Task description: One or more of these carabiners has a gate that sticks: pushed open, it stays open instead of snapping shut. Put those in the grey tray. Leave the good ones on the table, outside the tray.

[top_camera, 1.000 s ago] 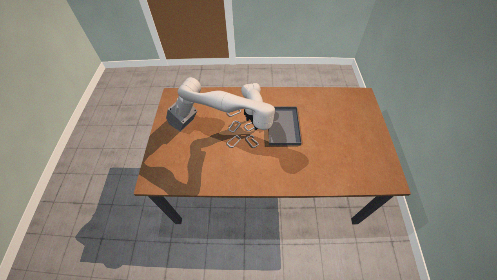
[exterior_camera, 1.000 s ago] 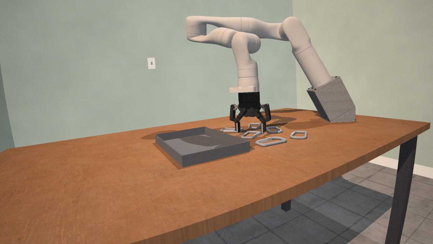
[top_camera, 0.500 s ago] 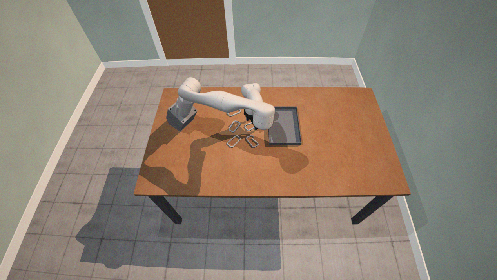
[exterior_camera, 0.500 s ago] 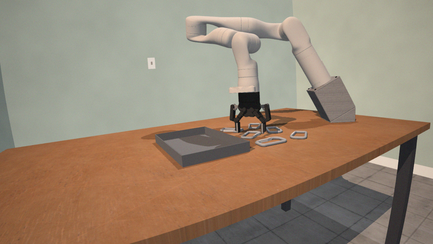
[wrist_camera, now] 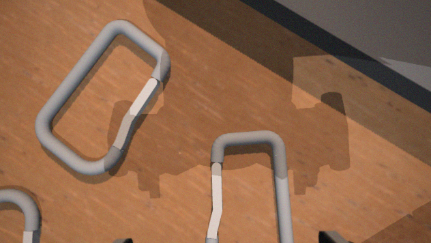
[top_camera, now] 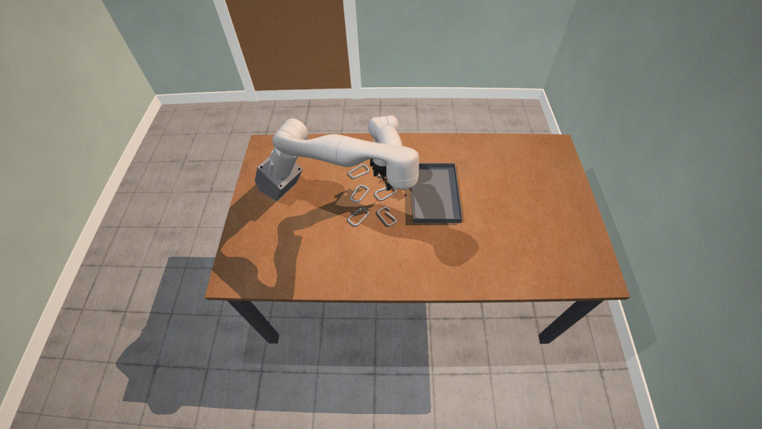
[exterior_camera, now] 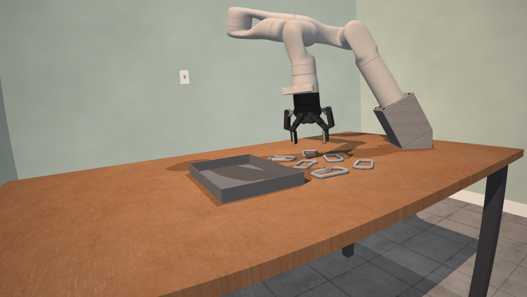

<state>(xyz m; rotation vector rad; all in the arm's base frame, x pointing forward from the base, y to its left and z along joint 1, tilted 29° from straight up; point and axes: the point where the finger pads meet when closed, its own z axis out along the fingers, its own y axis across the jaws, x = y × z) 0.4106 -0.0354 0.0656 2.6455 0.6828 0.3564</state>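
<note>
My gripper is now 40 mm short of the carabiner gate, 80 mm to the right of it and 70 mm above it. The rest, counted from my hand: grey tray 220 mm ahead, 50 mm to the right, 60 mm below.
</note>
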